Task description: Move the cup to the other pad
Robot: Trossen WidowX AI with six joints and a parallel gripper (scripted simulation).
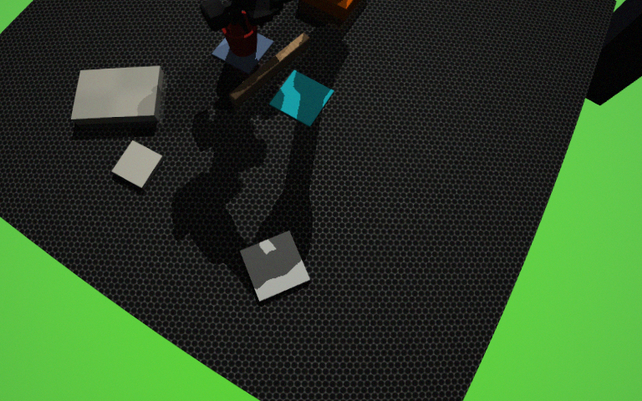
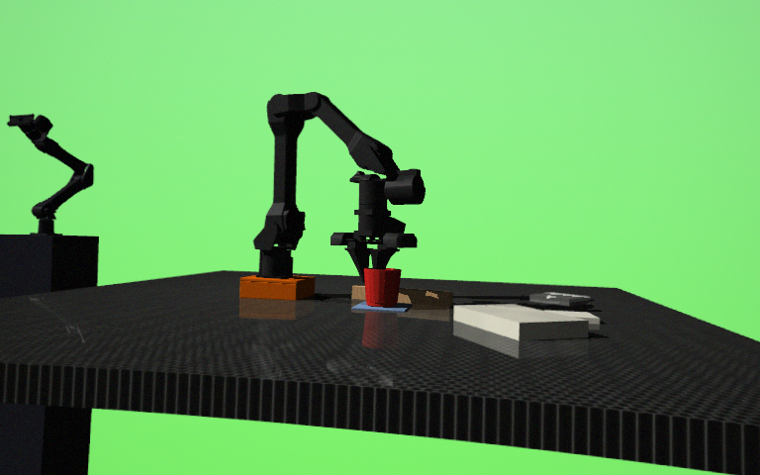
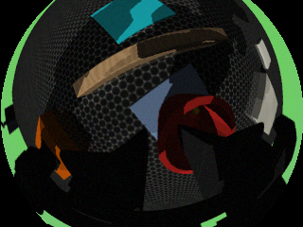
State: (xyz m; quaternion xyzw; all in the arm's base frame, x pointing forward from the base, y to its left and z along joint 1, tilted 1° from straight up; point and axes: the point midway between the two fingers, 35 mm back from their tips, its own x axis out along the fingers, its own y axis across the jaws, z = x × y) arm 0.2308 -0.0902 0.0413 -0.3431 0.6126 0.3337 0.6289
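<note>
Now: gripper tip 30 mm short of the pale blue pad, 20 mm to the left of it and 50 mm above it. Round my gripper tip: wooden bar: 50 mm ahead, 70 mm to the left, 40 mm below; red cup: 30 mm ahead, 20 mm to the right; teal pad: 80 mm ahead, 160 mm to the left, 50 mm below.
</note>
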